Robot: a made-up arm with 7 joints.
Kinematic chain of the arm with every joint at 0, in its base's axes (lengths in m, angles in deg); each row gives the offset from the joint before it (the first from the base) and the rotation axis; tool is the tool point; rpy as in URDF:
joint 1: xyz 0 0 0.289 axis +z
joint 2: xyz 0 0 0 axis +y
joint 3: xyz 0 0 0.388 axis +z
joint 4: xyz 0.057 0 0 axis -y
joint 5: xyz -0.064 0 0.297 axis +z
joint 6: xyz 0 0 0 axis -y
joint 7: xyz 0.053 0 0 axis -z
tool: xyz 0 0 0 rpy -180 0 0
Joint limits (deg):
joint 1: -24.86..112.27
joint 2: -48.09..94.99
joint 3: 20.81..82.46
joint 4: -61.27..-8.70
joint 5: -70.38..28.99
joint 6: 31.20..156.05
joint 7: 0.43..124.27
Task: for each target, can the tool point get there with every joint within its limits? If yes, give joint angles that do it. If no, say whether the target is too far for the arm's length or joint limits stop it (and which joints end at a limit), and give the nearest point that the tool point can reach.
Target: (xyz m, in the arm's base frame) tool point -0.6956 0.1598 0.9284
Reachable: no: too far | nearest point -0.5399 0.1240 0.7931 | short by 0.209 m
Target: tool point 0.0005 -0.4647 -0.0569
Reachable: no: joint limits stop it (at a limit: joint 1, joint 2, joint 3, joint 4, joint 6) | nearest point 0.5335 -0.1635 -0.0744 | short by 0.612 m
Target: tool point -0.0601 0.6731 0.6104
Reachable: yes | joints 91.08 58.91 29.46 -17.39 -21.67 106.25 22.92
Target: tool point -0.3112 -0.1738 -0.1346
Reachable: no: joint limits stop it (at a limit: joint 1, joint 2, joint 4, joint 6) | nearest point -0.3998 0.4154 -0.0145 | short by 0.608 m
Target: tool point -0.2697 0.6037 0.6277
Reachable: yes | joints 99.50 53.89 57.99 -35.31 -1.89 103.74 48.43
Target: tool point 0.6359 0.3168 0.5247
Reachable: yes | joints 20.40 66.29 47.42 -18.25 -8.73 94.82 93.00
